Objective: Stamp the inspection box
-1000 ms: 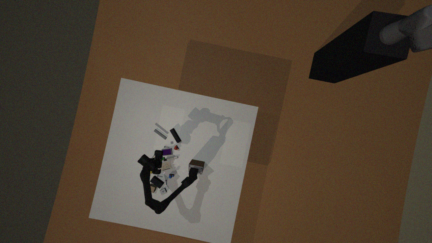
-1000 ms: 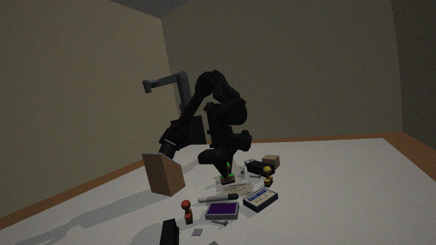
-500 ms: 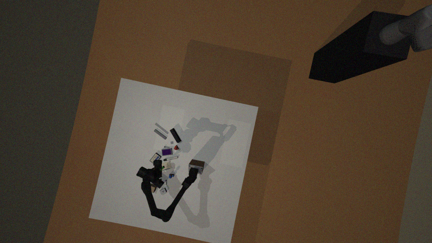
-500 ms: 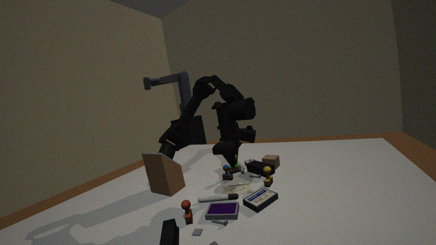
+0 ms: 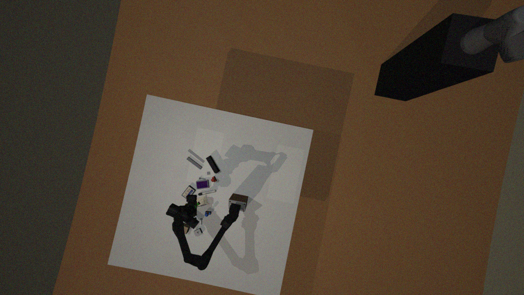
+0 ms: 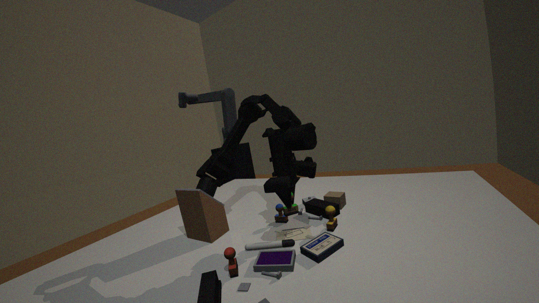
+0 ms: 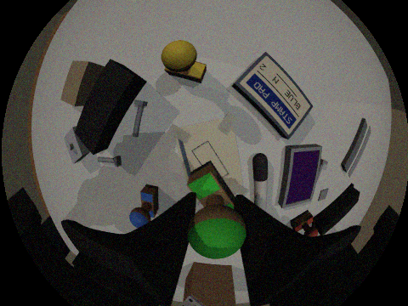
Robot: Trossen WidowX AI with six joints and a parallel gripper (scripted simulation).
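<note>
Right now the pale card is 1 cm behind my gripper tip and 9 cm below it. The rest, counted from my gripper tip: blue stamp (8 cm behind, 7 cm to the left, 7 cm below); then dark marker (2 cm behind, 7 cm to the right, 8 cm below); then green-knobbed PASS stamp (right at my gripper tip).
</note>
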